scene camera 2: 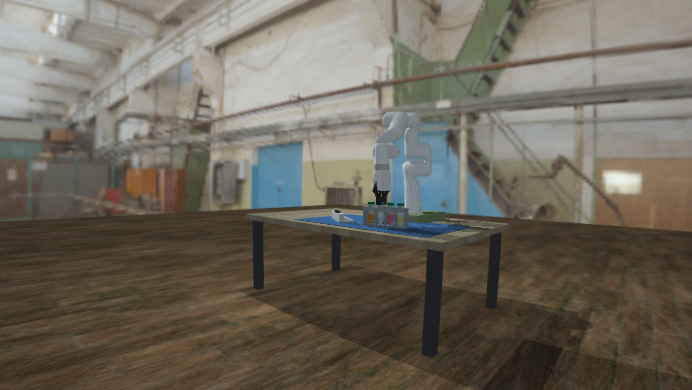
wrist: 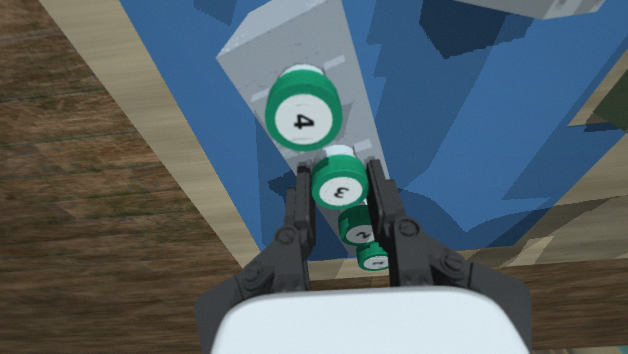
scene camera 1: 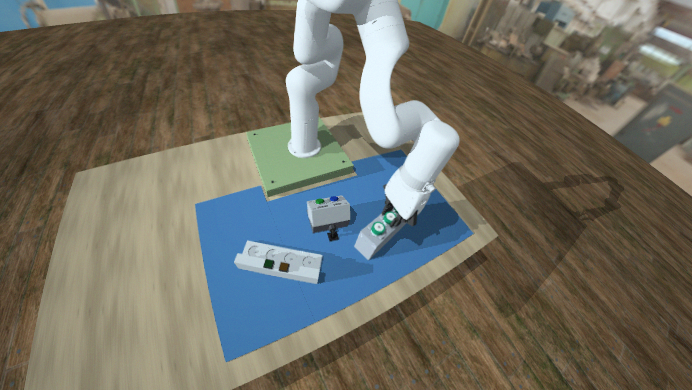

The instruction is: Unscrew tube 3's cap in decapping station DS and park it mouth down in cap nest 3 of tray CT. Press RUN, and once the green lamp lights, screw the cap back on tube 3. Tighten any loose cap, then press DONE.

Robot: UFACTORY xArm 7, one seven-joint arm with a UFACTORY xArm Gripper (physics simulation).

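Frame: origin at the arm's base, x right, y ahead, z up, level; millimetres.
Where they show: gripper, fingertip midpoint: [scene camera 2: 381, 204] [wrist: 338, 178] [scene camera 1: 389, 218]; arm's base, origin of the base link: [scene camera 2: 412, 212] [scene camera 1: 304, 146].
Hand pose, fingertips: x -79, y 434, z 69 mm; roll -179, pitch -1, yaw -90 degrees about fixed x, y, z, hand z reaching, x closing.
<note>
Each offset is from my fingertips to the top centre of the thing. "spot": to the spot under its first point. Level surfaces: height alone.
Tube 3's green cap @(dx +2, dy +0, dz +13 mm) [scene camera 1: 390, 217] [wrist: 340, 185] sits on its tube in the grey decapping station @(dx -23, dy -7, dz -5 mm) [scene camera 1: 369, 247] [wrist: 290, 42]. My gripper [wrist: 338, 178] is shut on this cap, with one finger against each side. The gripper [scene camera 2: 381, 199] is low over the station in scene camera 2. Caps 4 @(dx +52, dy +15, dz +13 mm) [scene camera 1: 378, 228] [wrist: 303, 112], 2 [wrist: 356, 226] and 1 @(dx -97, dy -29, dz +13 mm) [wrist: 374, 257] are on their tubes. The white tray @(dx +306, dy -44, dz -54 mm) [scene camera 1: 302, 274] has round cap nests with no caps in them. Its green lamp @(dx +339, dy -32, dz -54 mm) [scene camera 1: 268, 264] and amber lamp @(dx +306, dy -10, dz -54 mm) [scene camera 1: 284, 267] look dark. Cap threads are hidden.
A white box @(dx +122, dy -128, dz -24 mm) [scene camera 1: 330, 215] with a green button @(dx +141, dy -154, dz -33 mm) [scene camera 1: 320, 201] and a blue button @(dx +96, dy -146, dz -33 mm) [scene camera 1: 334, 199] stands between the arm's green base [scene camera 1: 272, 162] and the tray. A small black object @(spot: dx +137, dy -58, dz -89 mm) [scene camera 1: 333, 234] stands in front of it. The station and tray are on the blue mat @(dz -108 mm) [scene camera 1: 240, 320].
</note>
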